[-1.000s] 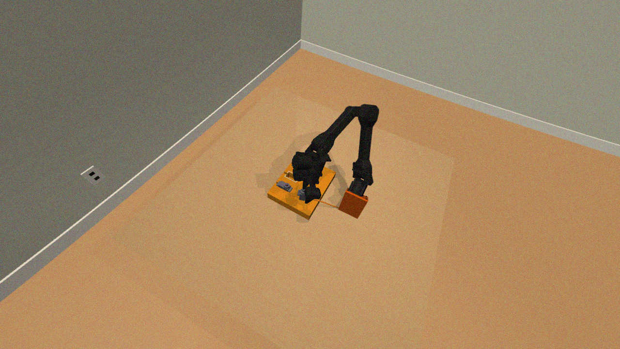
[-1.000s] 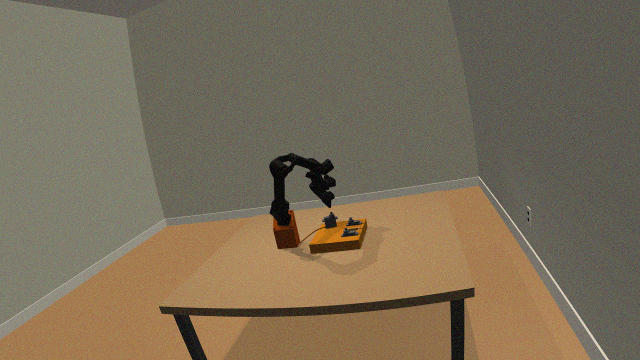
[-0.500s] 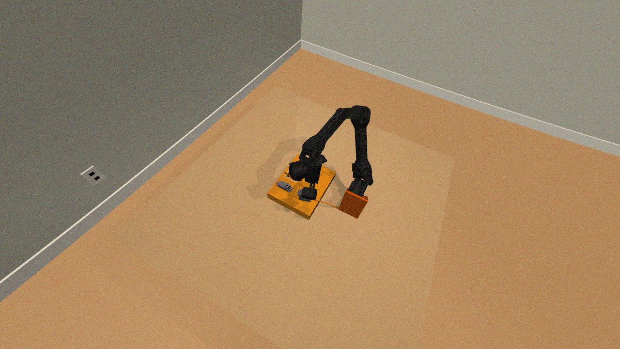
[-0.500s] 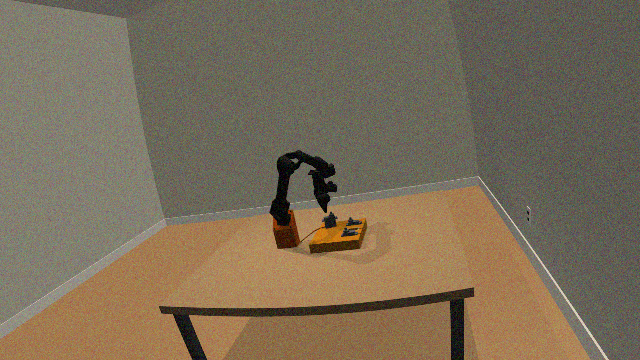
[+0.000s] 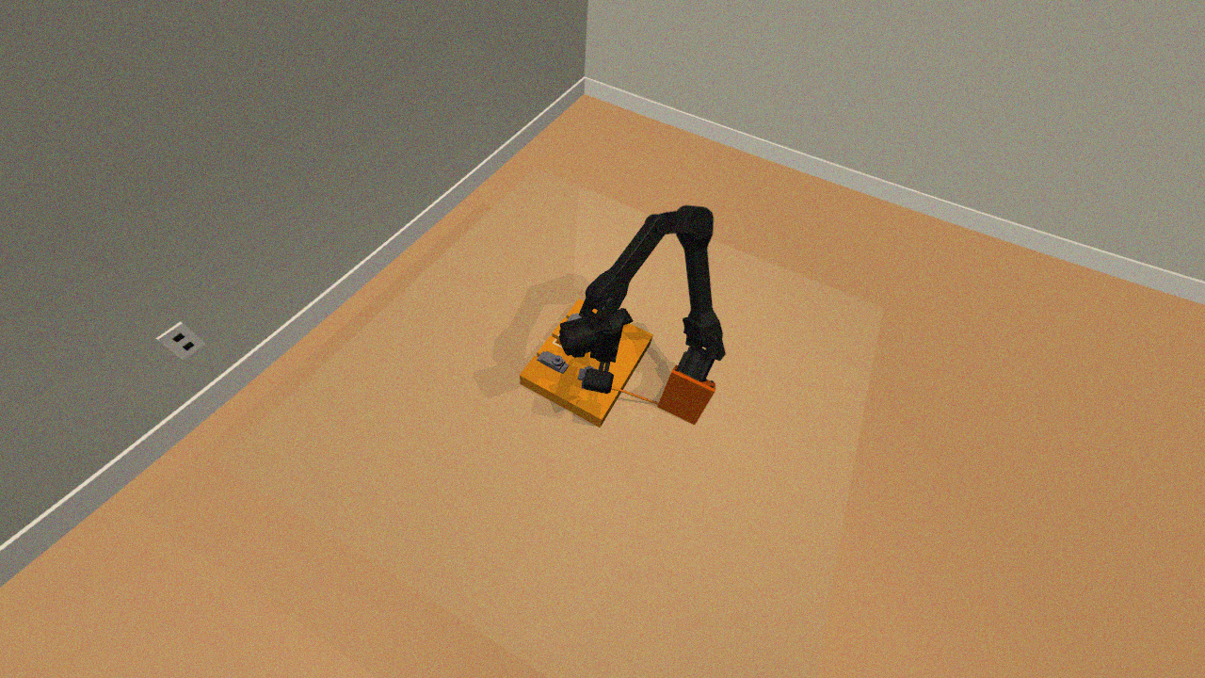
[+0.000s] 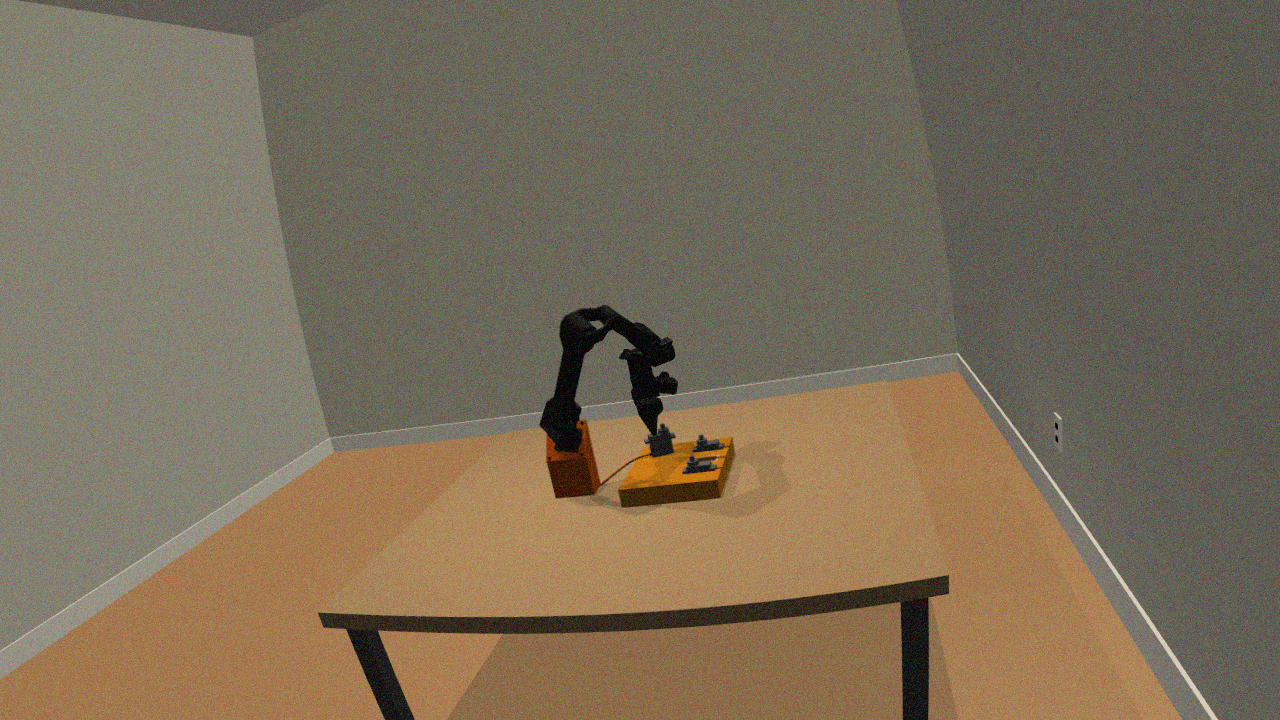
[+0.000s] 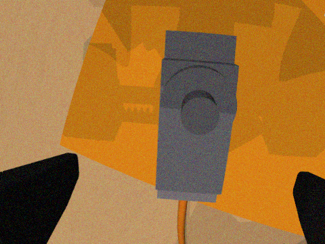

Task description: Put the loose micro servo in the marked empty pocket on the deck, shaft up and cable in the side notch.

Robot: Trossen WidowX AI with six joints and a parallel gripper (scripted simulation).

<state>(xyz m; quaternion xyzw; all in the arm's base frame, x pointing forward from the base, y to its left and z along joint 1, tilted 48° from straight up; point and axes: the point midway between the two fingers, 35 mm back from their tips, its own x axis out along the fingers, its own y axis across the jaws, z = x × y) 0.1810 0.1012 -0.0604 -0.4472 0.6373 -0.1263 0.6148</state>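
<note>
Now: the orange deck 4 cm ahead of my gripper tip, 7 cm to the right of it and 9 cm below it.
</note>
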